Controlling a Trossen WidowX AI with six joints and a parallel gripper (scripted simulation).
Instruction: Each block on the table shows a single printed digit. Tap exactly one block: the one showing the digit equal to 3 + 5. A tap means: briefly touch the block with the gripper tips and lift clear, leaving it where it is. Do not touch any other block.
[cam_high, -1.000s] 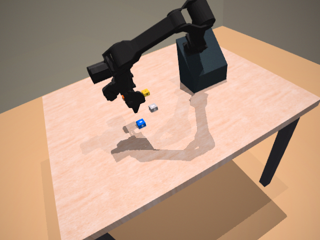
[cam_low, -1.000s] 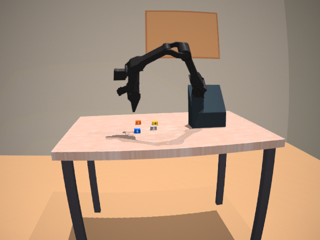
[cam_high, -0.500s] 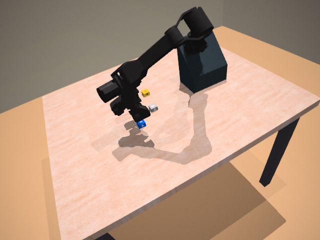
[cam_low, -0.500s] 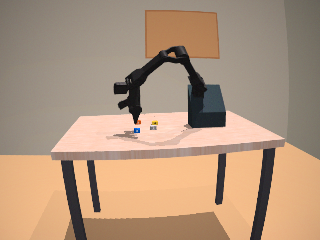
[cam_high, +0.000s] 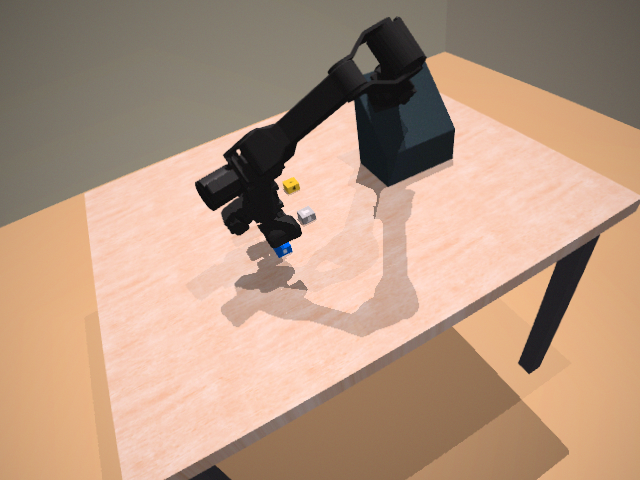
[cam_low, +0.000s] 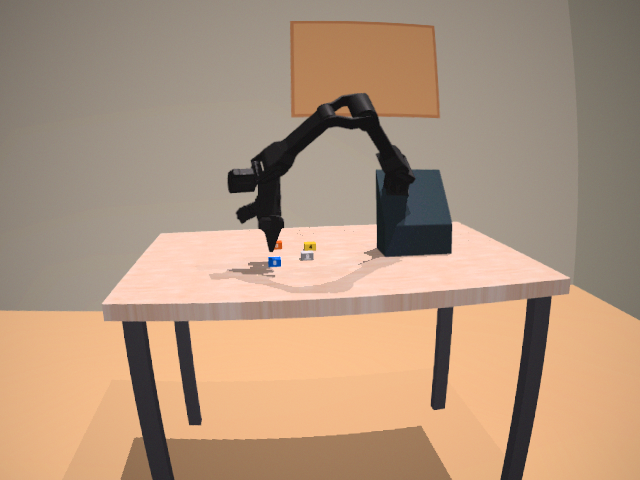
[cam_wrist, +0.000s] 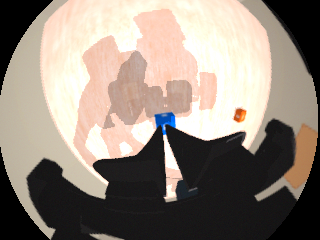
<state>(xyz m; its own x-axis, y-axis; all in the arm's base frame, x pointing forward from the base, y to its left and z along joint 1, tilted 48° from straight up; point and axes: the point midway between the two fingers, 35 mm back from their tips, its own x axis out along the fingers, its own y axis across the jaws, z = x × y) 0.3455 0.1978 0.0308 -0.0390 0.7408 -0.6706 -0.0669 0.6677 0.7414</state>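
The blue block lies 3 cm below my gripper tip, 1 cm to the right of it and 1 cm behind it. From my gripper tip the other things lie so: grey block (9 cm behind, 7 cm to the right, 3 cm below); then orange block (23 cm to the right, 3 cm below, 1 cm behind); then yellow block (20 cm to the right, 10 cm behind, 3 cm below).
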